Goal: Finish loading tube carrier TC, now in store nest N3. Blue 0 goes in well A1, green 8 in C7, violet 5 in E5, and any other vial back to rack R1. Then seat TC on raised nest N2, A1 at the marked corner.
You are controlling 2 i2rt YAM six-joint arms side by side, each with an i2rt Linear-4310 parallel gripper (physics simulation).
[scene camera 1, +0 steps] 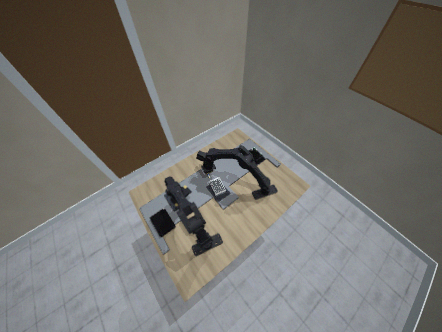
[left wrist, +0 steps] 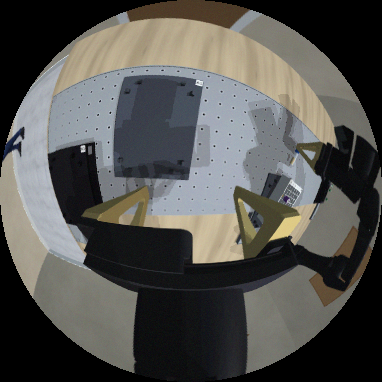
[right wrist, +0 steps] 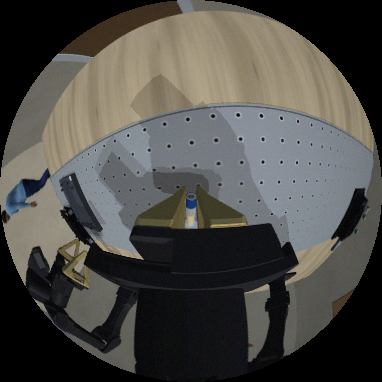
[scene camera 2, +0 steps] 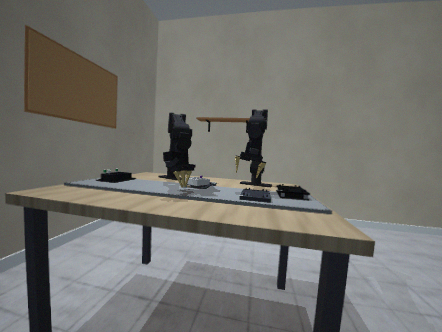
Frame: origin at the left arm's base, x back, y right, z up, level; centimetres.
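Seen in the pictures: left gripper, fingertip midpoint: (left wrist: 190, 190) (right wrist: 81, 244) (scene camera 2: 246, 175); right gripper, fingertip midpoint: (scene camera 1: 207, 173) (left wrist: 296, 146) (right wrist: 190, 190) (scene camera 2: 183, 187); left arm's base, origin of the base link: (scene camera 1: 207, 244) (scene camera 2: 255, 184); right arm's base, origin of the base link: (scene camera 1: 264, 192) (scene camera 2: 171, 178).
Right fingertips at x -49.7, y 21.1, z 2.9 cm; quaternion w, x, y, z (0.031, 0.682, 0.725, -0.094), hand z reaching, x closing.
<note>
Offsets run from my right fingertips to a thing's middle. "*": to the spot under its first point. Level surfaces: height alone.
My right gripper (right wrist: 190, 190) (scene camera 2: 184, 186) is shut on a blue-capped vial {dx +2.7, dy +0.2, dz +0.1 cm} (right wrist: 191, 205) (left wrist: 293, 158), low over the grey board; whether the vial touches the board is unclear. The white carrier TC {dx +15.0, dy +2.4, dz +0.9 cm} (scene camera 1: 217, 186) (scene camera 2: 199, 183) (left wrist: 291, 193) sits on a dark nest, beside the right gripper. A violet vial {dx +13.1, dy -1.0, dz +2.0 cm} (left wrist: 286, 199) (scene camera 2: 201, 177) stands in it; its well is too small to read. My left gripper (left wrist: 190, 190) (scene camera 2: 248, 173) is open and empty, near the dark grey raised nest {dx +9.8, dy -30.3, dz -0.3 cm} (left wrist: 155, 125) (scene camera 2: 255, 195), whose A1 label {* dx +1.4, dy -26.4, dz +0.0 cm} (left wrist: 199, 83) is at its upper right corner in the left wrist view.
Rack R1 {dx +0.7, dy +45.4, dz +0.7 cm} (scene camera 2: 116, 176) (right wrist: 351, 215) holds green-capped vials at the left in scene camera 2. A black nest {dx +23.5, dy -44.0, dz +0.5 cm} (left wrist: 75, 182) (scene camera 2: 293, 192) (scene camera 1: 162, 222) with an A1 label stands beside the raised nest. A grey plate {dz -1.5 cm} (scene camera 1: 228, 201) lies beside the carrier.
</note>
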